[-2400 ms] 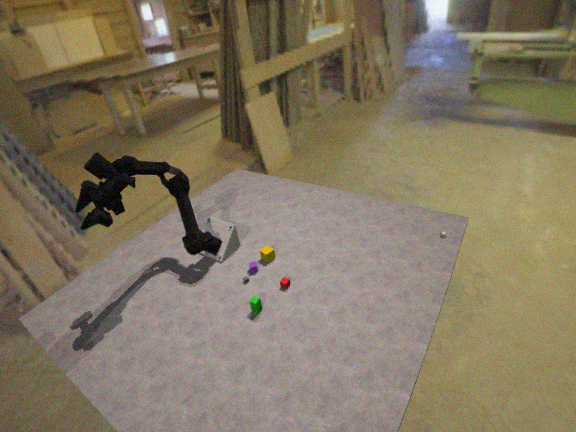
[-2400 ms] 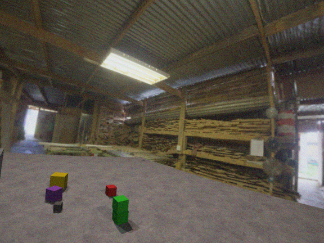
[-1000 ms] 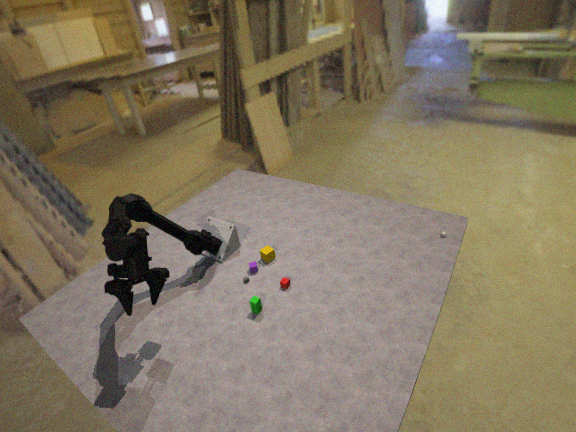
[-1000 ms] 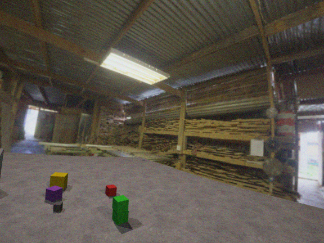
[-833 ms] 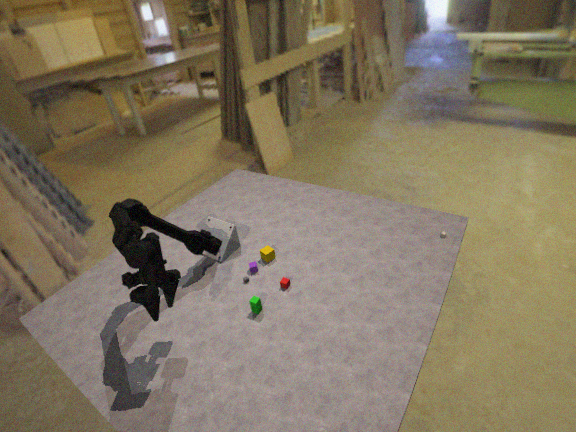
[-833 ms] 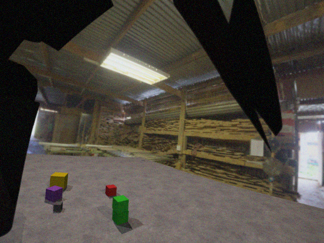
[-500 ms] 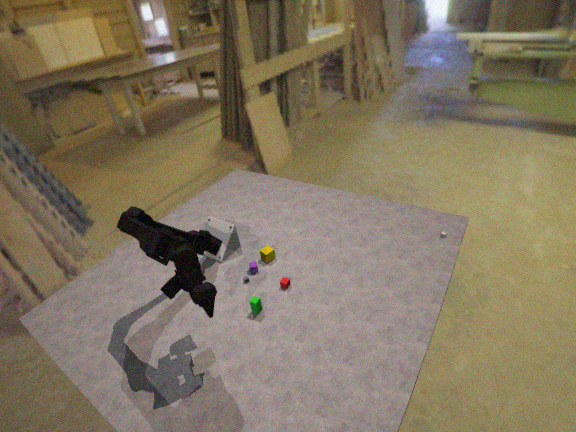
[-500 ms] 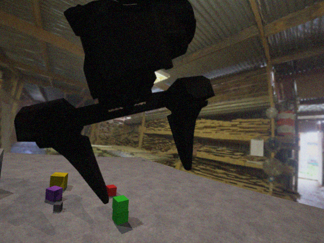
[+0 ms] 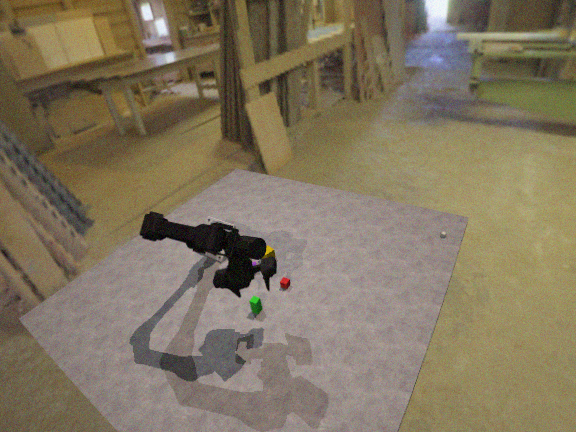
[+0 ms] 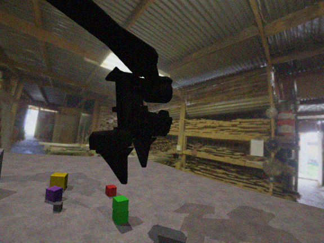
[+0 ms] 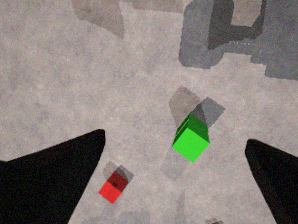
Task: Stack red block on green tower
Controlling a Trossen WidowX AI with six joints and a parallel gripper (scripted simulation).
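Now: gripper tip 15 cm to the right of the red block, 9 cm above it and 1 cm past it. Round my gripper tip: grey block: 15 cm behind, 10 cm below, 9 cm to the left; then purple block: 17 cm behind, 14 cm to the left, 9 cm below; then yellow block: 23 cm to the left, 16 cm behind, 9 cm below.
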